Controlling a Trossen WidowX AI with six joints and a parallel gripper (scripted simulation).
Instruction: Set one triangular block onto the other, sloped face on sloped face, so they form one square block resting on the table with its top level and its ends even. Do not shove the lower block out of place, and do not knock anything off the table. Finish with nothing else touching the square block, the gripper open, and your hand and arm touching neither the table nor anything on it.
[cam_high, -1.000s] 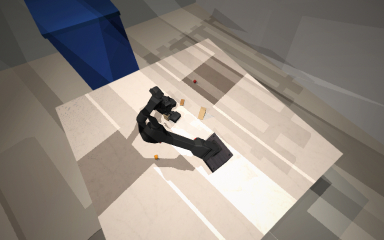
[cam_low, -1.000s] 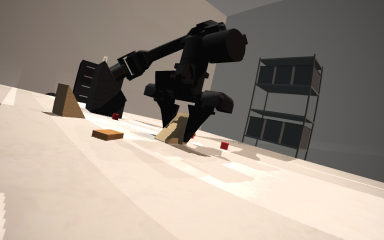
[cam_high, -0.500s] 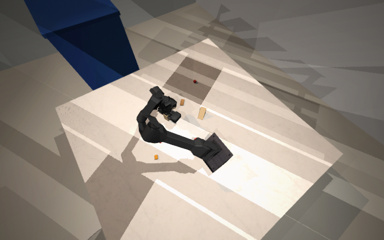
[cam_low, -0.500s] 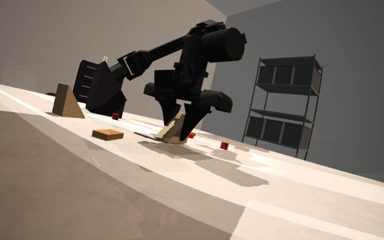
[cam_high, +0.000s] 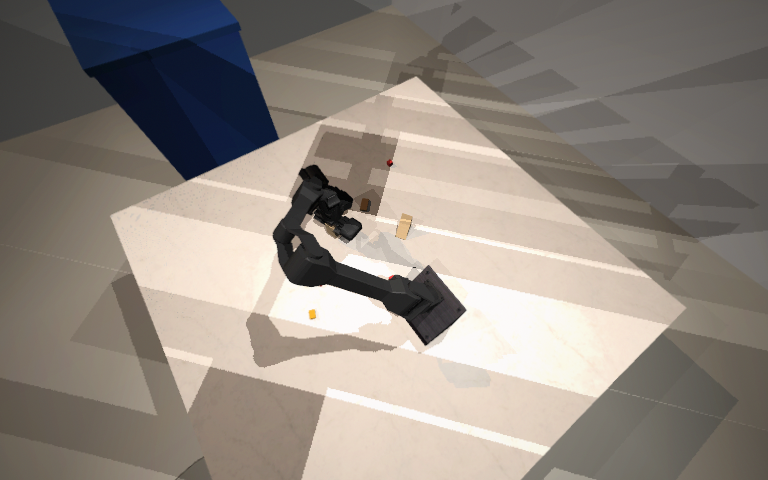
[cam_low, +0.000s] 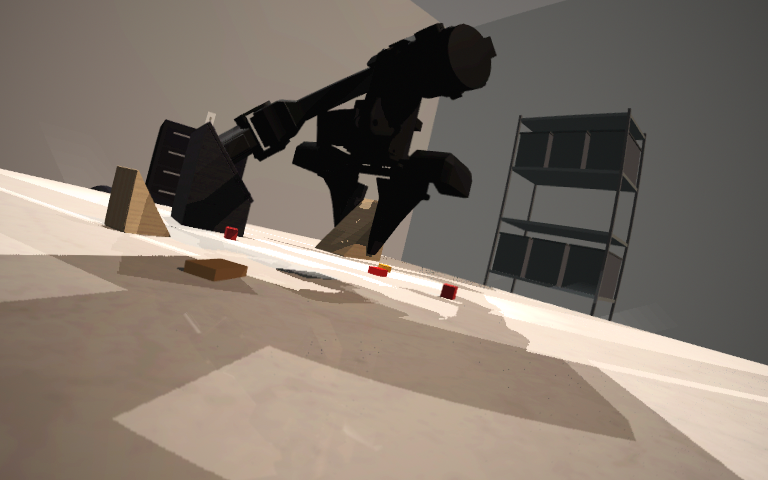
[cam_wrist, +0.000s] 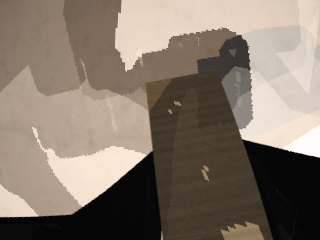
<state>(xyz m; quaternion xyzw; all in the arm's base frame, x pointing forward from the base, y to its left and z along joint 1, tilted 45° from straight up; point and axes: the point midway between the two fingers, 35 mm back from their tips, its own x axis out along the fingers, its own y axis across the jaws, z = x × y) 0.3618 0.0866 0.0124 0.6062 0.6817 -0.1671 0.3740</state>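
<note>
The orange-brown slab is 40 mm ahead of my gripper tip, 140 mm to the right of it and 30 mm below it. From my gripper tip the other things lie so: orange piece (180 mm behind, 200 mm to the left, 30 mm below).
</note>
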